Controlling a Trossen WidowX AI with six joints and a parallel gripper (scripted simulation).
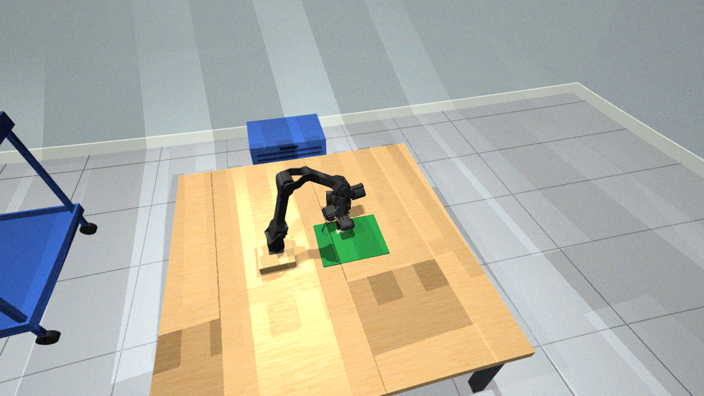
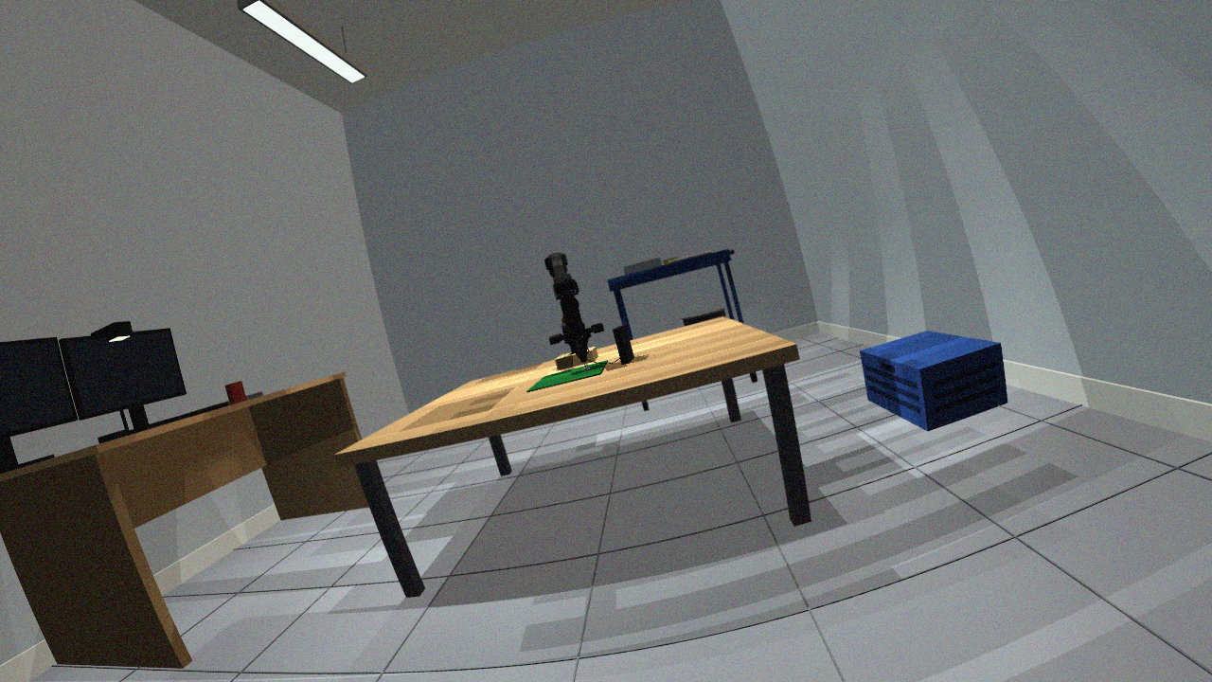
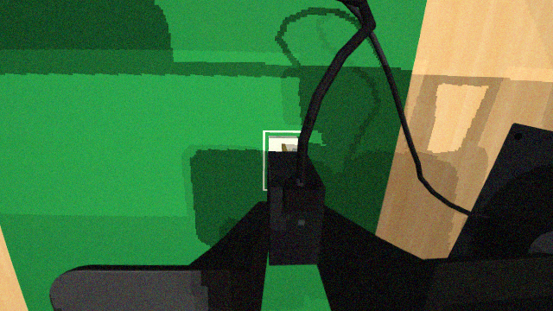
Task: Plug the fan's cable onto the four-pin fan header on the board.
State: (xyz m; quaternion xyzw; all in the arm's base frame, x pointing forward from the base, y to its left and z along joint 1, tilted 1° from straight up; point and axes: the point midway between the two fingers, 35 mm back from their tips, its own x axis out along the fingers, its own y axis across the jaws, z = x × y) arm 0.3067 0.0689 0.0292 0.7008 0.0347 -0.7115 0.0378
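Now: gripper tip 1 cm below the black fan plug and 1 cm past it. From my gripper tip the other things lie so: white four-pin header 4 cm below, 1 cm behind; black fan 14 cm to the left, 1 cm ahead, 1 cm above; green board 6 cm below, 5 cm to the right, 3 cm ahead.
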